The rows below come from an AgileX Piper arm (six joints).
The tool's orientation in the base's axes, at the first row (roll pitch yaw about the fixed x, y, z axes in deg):
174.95, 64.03, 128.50
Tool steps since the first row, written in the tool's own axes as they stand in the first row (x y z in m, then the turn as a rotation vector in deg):
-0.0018, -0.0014, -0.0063, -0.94, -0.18, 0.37
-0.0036, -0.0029, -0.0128, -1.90, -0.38, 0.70
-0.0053, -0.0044, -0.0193, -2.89, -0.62, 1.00
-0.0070, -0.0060, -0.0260, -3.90, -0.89, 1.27
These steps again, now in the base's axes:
-0.0045, 0.0025, 0.0043, 0.36, -0.68, 0.68
-0.0092, 0.0051, 0.0087, 0.68, -1.36, 1.39
-0.0139, 0.0077, 0.0130, 0.96, -2.06, 2.14
-0.0188, 0.0103, 0.0174, 1.21, -2.76, 2.92

